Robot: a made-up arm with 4 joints. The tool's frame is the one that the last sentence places. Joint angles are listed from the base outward.
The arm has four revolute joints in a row. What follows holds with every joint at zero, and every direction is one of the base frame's.
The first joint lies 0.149 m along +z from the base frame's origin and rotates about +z.
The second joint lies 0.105 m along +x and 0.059 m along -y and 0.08 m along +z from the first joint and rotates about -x.
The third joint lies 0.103 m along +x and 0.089 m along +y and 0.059 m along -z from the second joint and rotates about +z.
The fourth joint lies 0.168 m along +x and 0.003 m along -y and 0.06 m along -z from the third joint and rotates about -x.
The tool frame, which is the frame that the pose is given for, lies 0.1 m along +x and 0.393 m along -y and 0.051 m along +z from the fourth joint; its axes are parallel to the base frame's.
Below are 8 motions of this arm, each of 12 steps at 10 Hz.
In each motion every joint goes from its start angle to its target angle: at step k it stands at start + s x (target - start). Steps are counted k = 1, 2, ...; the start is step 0. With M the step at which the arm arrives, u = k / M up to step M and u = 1 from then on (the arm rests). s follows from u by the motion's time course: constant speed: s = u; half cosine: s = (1 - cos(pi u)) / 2; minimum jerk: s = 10 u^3 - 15 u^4 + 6 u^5.
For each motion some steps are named. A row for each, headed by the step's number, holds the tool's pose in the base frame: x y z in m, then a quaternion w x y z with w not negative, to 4 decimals.
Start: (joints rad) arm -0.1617 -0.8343 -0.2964 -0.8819
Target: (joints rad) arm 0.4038 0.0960 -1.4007 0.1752
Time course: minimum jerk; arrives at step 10
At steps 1, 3, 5, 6, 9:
1: 0.3767 -0.0179 -0.2340 0.6386 0.7397 -0.0617 -0.2030
3: 0.2849 -0.1238 -0.2408 0.7371 0.6226 -0.0248 -0.2617
5: 0.1320 -0.3152 -0.0975 0.8759 0.3213 0.0227 -0.3593
6: 0.0771 -0.3601 0.0325 0.9021 0.1527 0.0270 -0.4028
9: 0.0063 -0.3243 0.2467 0.8733 -0.1003 0.0052 -0.4768

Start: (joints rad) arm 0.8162 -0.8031 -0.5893 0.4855
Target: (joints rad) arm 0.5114 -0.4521 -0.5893 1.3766
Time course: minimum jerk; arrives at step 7
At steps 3, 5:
3: 0.4776 -0.0994 0.2267 0.9697 -0.1303 0.1616 0.1285
5: 0.4864 -0.0505 0.4047 0.9082 -0.3959 0.1189 0.0654

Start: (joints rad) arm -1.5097 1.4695 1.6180 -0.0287
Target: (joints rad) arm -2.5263 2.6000 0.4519 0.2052
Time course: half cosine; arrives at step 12
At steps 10, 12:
10: -0.4717 -0.4200 0.2843 0.1655 -0.0891 0.9693 -0.1586
12: -0.4661 -0.4042 0.2884 0.1273 -0.0922 0.9789 -0.1307

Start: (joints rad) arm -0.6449 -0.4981 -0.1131 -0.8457
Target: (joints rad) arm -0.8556 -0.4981 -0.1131 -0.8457
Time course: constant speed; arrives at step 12
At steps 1, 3, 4, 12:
1: 0.2920 -0.3414 -0.2194 0.7208 0.5845 -0.2114 -0.3068
3: 0.2798 -0.3515 -0.2194 0.7153 0.5807 -0.2216 -0.3194
4: 0.2736 -0.3563 -0.2194 0.7125 0.5788 -0.2267 -0.3256
12: 0.2210 -0.3911 -0.2194 0.6879 0.5614 -0.2667 -0.3748

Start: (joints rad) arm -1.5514 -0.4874 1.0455 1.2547
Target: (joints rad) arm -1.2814 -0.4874 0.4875 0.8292
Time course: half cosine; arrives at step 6
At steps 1, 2, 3, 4, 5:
1: 0.0689 -0.4229 0.5918 0.8075 -0.4809 -0.0436 -0.3387
2: 0.0603 -0.4624 0.5655 0.8292 -0.4309 -0.0383 -0.3541
3: 0.0474 -0.5089 0.5221 0.8530 -0.3612 -0.0315 -0.3753
4: 0.0332 -0.5456 0.4714 0.8703 -0.2909 -0.0253 -0.3967
5: 0.0222 -0.5657 0.4308 0.8786 -0.2393 -0.0211 -0.4127

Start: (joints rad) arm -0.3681 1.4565 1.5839 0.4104
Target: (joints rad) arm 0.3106 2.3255 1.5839 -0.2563
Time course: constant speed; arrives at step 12
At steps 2, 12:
2: 0.5434 -0.1669 -0.1340 0.4771 -0.5120 0.5005 0.5096
12: 0.7034 -0.2263 0.0811 0.3241 -0.7024 0.5824 0.2498

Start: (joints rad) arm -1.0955 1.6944 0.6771 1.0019
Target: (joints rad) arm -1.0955 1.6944 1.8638 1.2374
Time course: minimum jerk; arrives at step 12
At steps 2, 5, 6, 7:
2: 0.3833 -0.3885 0.0617 0.3458 -0.7186 0.5766 0.1774
5: 0.3511 -0.3345 -0.0607 0.3892 -0.6372 0.5711 0.3410
6: 0.3282 -0.2922 -0.1073 0.4084 -0.5904 0.5572 0.4174
7: 0.3024 -0.2421 -0.1422 0.4260 -0.5395 0.5361 0.4899

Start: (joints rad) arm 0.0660 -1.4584 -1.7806 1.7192
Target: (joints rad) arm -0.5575 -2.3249 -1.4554 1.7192
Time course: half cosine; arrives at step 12
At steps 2, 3, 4, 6, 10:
2: 0.2695 -0.3249 0.0495 0.6338 -0.0738 0.7687 0.0439
3: 0.2607 -0.3250 0.0327 0.6468 -0.0337 0.7600 0.0538
4: 0.2503 -0.3237 0.0124 0.6637 0.0189 0.7450 0.0649
6: 0.2310 -0.3155 -0.0280 0.7031 0.1453 0.6912 0.0827
10: 0.2190 -0.2994 -0.0680 0.7587 0.3500 0.5428 0.0852

